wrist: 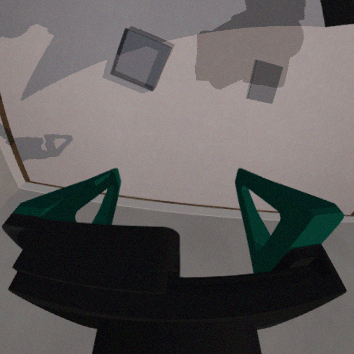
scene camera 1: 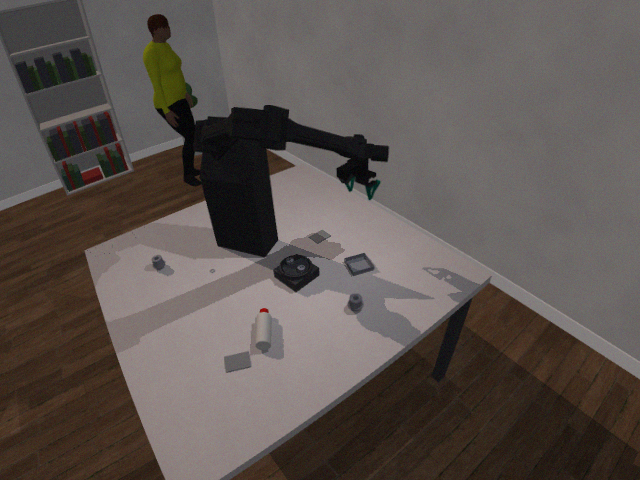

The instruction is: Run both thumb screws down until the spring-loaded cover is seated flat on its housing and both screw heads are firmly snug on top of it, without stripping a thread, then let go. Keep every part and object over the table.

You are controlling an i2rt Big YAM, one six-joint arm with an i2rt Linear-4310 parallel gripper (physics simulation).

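Places are measured from the arm's base along level axes (x ahead, y up, z right), in centimetres.
Pixels of known places: gripper, fingertip midpoint: (wrist: 177, 174) (scene camera 1: 360, 195); arm's base, link origin: (scene camera 1: 221, 142).
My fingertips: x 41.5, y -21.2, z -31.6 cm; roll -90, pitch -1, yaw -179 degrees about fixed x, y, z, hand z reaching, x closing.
Note:
For each thing: its middle in the pictures, then the offset to it from my fingertips. "spot": a spot on its surface instead.
- black housing, body centre: (scene camera 1: 296, 270) dx -6.0, dy -22.7, dz +29.7 cm
- round dark cover, body centre: (scene camera 1: 296, 268) dx -6.0, dy -21.3, dz +29.7 cm
- shallow grey tray, body centre: (wrist: 139, 59) (scene camera 1: 359, 264) dx +7.7, dy -24.5, dz +8.8 cm
- flat grey plate, body centre: (wrist: 264, 82) (scene camera 1: 319, 236) dx -17.6, dy -25.4, dz +5.9 cm
- grey knob, body centre: (scene camera 1: 355, 302) dx +21.4, dy -23.0, dz +26.3 cm
- white bottle, body centre: (scene camera 1: 263, 327) dx +6.9, dy -23.0, dz +55.7 cm
- grey square, surface spot: (scene camera 1: 237, 362) spot: dx +10.5, dy -25.2, dz +69.6 cm
The black housing (scene camera 1: 296, 283) stands on the table near the arm's base, with the round dark cover (scene camera 1: 294, 269) on top. Two light grey screw heads show on the cover: one thumb screw (scene camera 1: 301, 267) towards the front right and one thumb screw (scene camera 1: 290, 259) towards the back left. The view is too small to tell how far down they are or whether the cover is flat. My gripper (scene camera 1: 360, 191) (wrist: 177, 174) is open and empty, high above the table's back right part, well away from the housing. The housing and the screws do not show in the wrist view.
A shallow grey tray (scene camera 1: 346, 267) (wrist: 119, 54) lies right of the housing, and a flat grey plate (scene camera 1: 320, 236) (wrist: 264, 82) behind. A grey knob (scene camera 1: 355, 301), a white bottle (scene camera 1: 263, 330), a grey square (scene camera 1: 237, 362), another knob (scene camera 1: 158, 261) and a small ring stand or lie around. A person (scene camera 1: 166, 72) stands behind the table.

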